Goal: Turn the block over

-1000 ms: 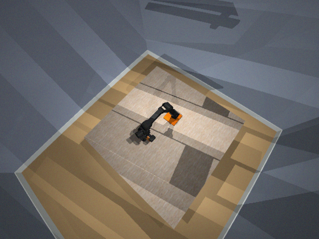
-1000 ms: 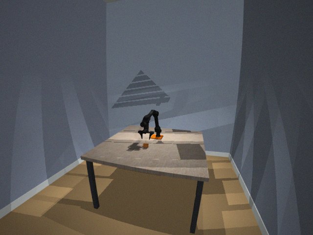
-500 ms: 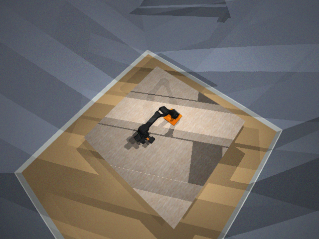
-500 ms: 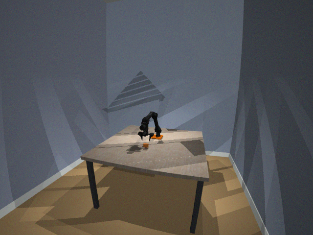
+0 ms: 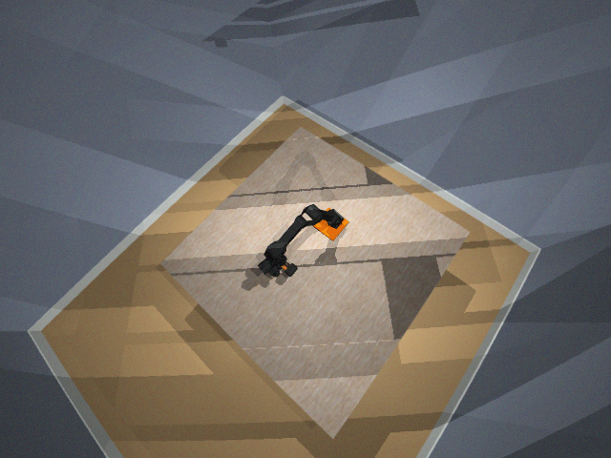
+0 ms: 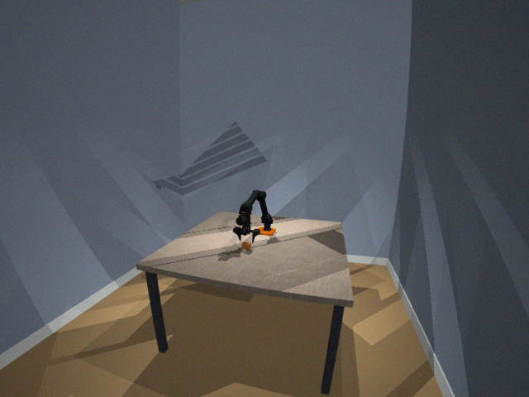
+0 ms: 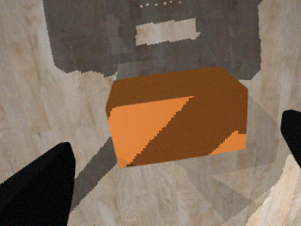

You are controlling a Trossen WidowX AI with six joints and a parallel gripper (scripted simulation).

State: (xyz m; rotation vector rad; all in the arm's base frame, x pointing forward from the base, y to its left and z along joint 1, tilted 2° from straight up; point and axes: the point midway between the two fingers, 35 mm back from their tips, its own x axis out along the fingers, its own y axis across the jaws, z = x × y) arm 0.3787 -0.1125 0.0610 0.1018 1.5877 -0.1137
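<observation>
My gripper tip is 1 cm past the orange block and 3 cm above it.
</observation>
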